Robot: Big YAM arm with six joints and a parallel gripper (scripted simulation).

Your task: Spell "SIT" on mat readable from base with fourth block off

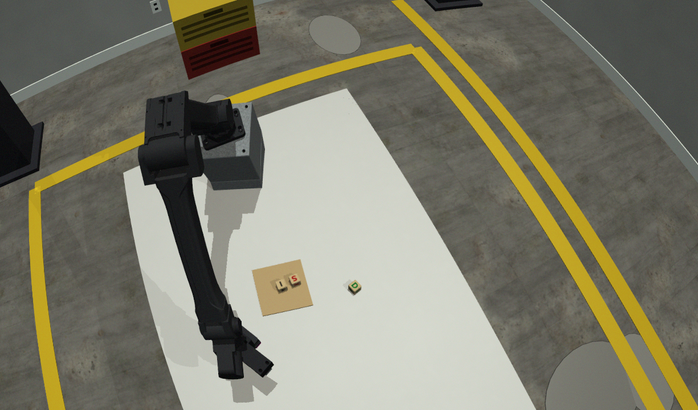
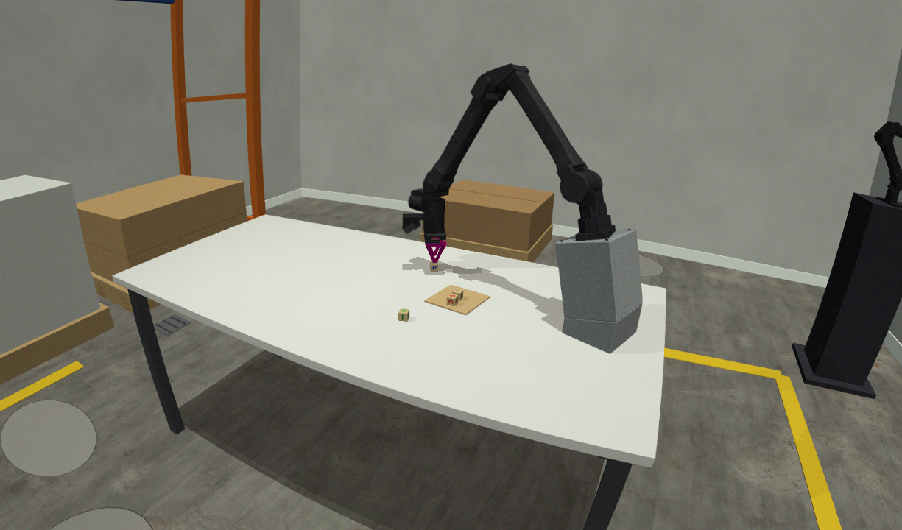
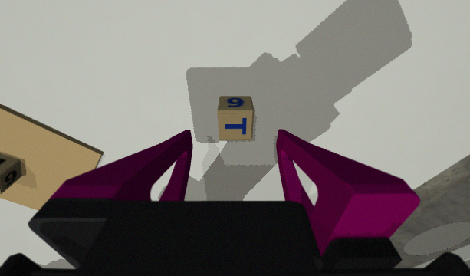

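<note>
The T block lies 4 cm below my hand. Also, from my hand: S block 20 cm to the left, 17 cm behind, 3 cm below; I block 17 cm behind, 16 cm to the left, 3 cm below; tan mat 17 cm behind, 16 cm to the left, 5 cm below.
</note>
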